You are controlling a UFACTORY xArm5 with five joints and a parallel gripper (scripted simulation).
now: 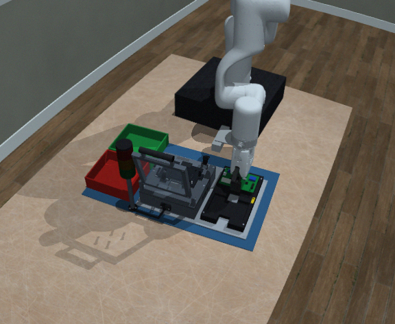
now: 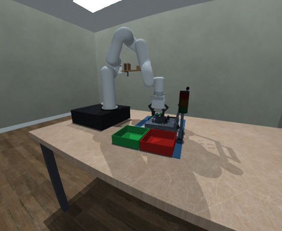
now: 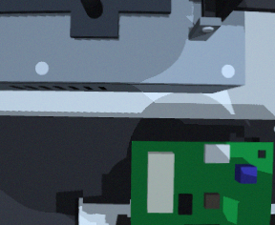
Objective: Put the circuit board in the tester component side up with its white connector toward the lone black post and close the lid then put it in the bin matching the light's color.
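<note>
Now: the black latch 10 mm ahead of my hand, 110 mm to the right of it and 40 mm above it. Also, from my hand: lid: 200 mm ahead, 140 mm to the right, 130 mm above; green circuit board: right at my hand; green bin: 370 mm to the right, 40 mm below.
</note>
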